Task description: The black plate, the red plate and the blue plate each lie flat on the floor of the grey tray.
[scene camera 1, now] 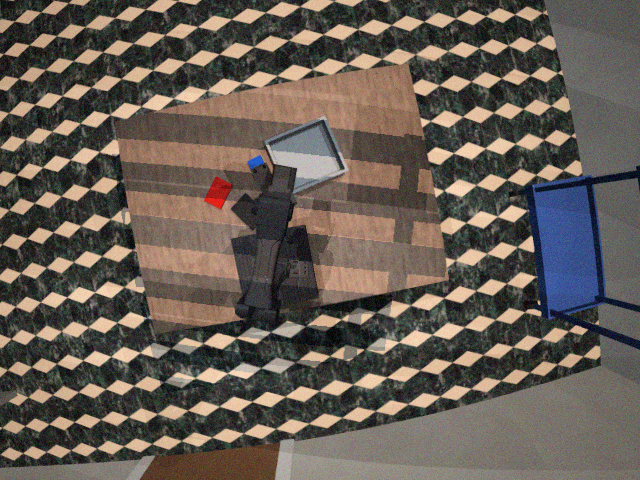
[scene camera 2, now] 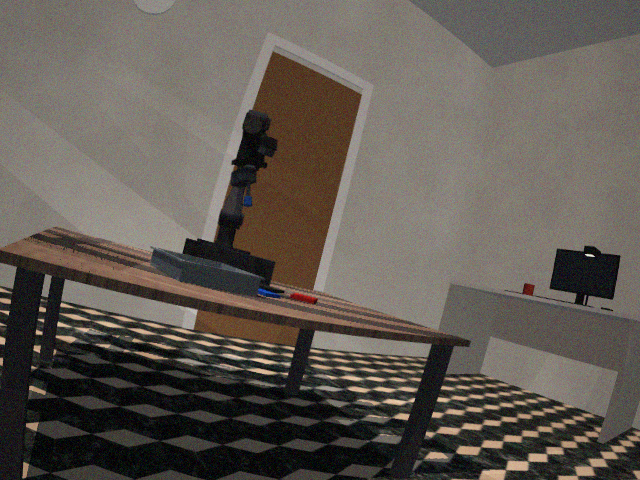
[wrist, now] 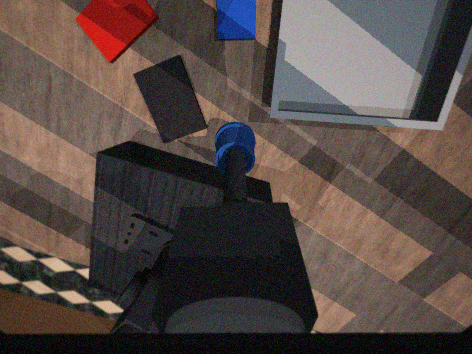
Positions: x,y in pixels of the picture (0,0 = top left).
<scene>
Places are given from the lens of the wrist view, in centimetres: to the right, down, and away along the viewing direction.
my suction cup [wrist: 233,133]: 0, -3, 15
red plate [wrist: 112,34]: -19, -22, 36
The marked spots on the red plate and my suction cup are 34 cm apart.
</scene>
